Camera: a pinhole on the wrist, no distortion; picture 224 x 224 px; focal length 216.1 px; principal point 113.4 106.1 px. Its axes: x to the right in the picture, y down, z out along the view. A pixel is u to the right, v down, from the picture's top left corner.
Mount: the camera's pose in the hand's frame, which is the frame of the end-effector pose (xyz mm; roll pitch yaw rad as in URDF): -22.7 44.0 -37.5 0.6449 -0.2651 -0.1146
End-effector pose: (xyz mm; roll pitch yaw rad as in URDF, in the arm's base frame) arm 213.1 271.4 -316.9 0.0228 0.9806 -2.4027
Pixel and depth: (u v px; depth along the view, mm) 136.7 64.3 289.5
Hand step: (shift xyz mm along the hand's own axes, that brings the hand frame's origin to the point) -69.2 -170.9 161.5
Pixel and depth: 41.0 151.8 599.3
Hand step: -389.3 -174.5 445.6
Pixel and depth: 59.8 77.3 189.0
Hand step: -118.3 -79.6 81.4
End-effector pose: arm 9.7 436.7 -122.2 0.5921 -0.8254 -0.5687
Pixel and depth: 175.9 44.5 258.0
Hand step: -17.8 -171.8 138.4
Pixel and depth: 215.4 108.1 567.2
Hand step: 76.7 -306.4 473.1
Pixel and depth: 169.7 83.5 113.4
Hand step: -25.0 -33.9 50.8
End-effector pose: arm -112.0 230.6 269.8 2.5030 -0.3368 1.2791
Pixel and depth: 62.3 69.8 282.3
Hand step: -161.7 -149.0 135.2
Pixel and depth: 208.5 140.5 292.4
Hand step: 16.7 -100.0 248.7
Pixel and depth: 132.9 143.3 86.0
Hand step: -40.0 5.9 39.4
